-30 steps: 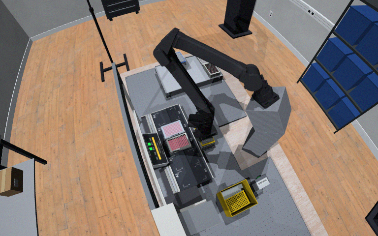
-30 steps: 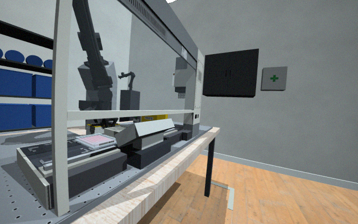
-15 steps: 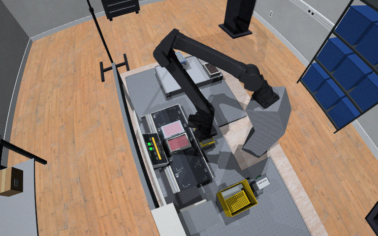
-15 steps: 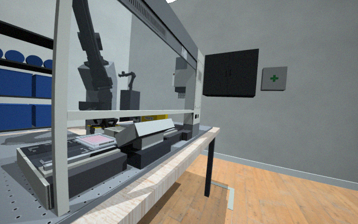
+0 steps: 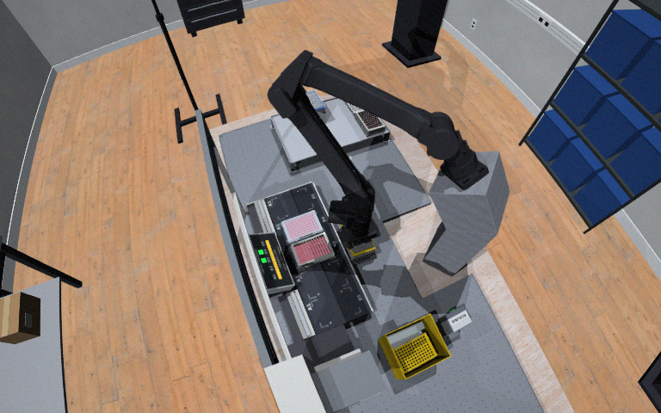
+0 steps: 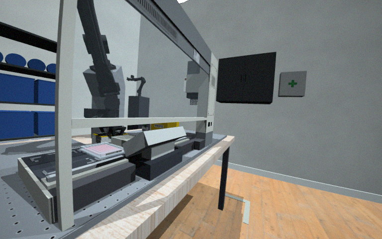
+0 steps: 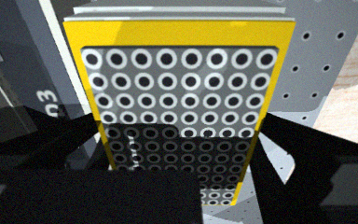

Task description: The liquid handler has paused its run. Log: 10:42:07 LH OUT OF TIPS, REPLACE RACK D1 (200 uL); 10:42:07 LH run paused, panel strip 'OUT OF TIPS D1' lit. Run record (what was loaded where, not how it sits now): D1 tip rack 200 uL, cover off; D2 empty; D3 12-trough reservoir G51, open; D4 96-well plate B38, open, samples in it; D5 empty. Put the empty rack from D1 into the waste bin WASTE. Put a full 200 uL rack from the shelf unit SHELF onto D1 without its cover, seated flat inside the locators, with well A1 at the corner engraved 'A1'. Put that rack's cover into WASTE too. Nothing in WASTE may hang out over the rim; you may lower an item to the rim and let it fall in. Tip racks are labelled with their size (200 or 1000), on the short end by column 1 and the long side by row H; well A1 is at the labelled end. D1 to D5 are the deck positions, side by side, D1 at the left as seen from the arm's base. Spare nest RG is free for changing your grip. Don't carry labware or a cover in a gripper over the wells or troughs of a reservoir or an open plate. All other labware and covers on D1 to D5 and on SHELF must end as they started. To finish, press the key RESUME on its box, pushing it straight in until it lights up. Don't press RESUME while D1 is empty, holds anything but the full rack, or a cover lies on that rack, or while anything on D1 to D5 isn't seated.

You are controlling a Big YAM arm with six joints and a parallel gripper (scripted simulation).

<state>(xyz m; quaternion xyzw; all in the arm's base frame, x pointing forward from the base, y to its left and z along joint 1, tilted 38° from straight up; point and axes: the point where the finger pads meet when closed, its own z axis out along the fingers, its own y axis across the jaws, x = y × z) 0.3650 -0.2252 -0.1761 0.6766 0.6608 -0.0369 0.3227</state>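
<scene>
Right now my hand is 4 cm above the spare nest. Round my hand: clear tip-rack cover 35 cm to the left, 4 cm ahead; then pink plate 15 cm ahead, 13 cm to the right, 1 cm above; then frame bar 35 cm ahead, 12 cm above.
</scene>
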